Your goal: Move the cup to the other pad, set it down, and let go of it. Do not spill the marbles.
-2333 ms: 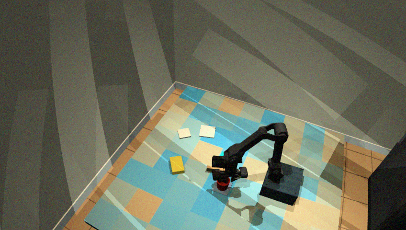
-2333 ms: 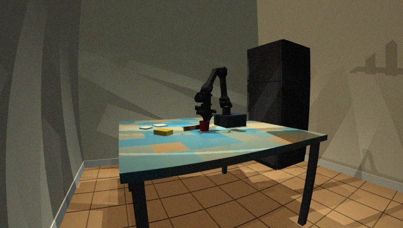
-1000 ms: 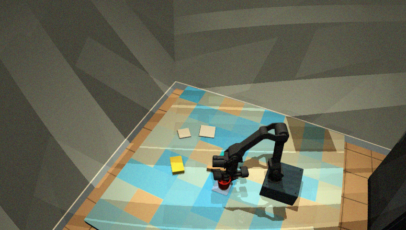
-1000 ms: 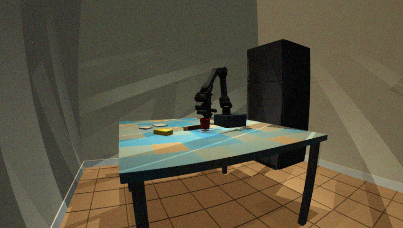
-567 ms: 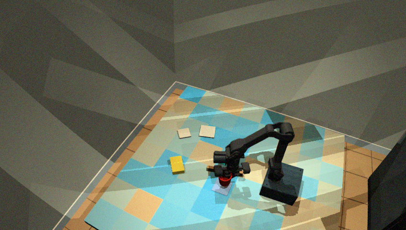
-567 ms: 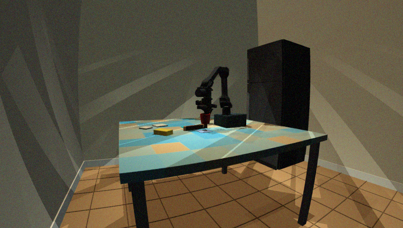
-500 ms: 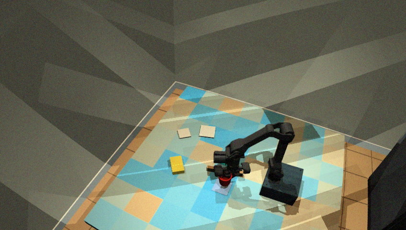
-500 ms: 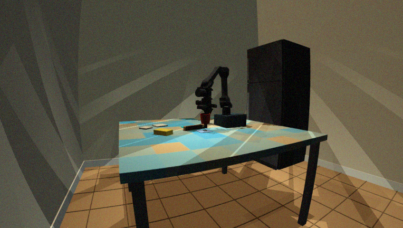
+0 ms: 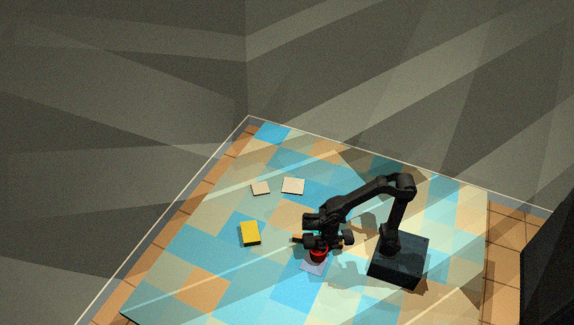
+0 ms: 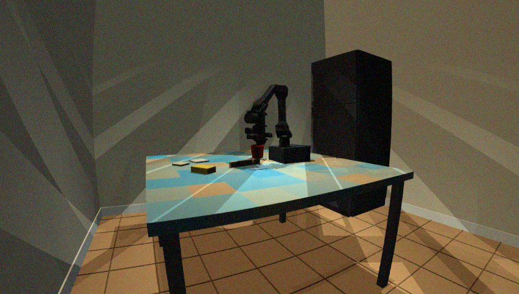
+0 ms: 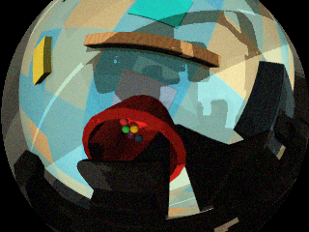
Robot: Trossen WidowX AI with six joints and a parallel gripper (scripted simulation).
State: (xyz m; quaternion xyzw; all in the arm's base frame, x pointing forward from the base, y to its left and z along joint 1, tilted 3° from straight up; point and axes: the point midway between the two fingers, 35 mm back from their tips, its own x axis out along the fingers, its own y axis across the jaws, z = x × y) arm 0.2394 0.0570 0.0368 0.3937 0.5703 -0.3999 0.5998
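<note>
My gripper tip is 19 cm to the left of the teal pad, 10 cm above it and 5 cm short of it. Round my gripper tip: pale lavender pad (10 cm below, 4 cm ahead, 1 cm to the left); then wooden bar (9 cm to the right, 9 cm below, 4 cm ahead); then red cup (3 cm ahead, 1 cm to the left).
</note>
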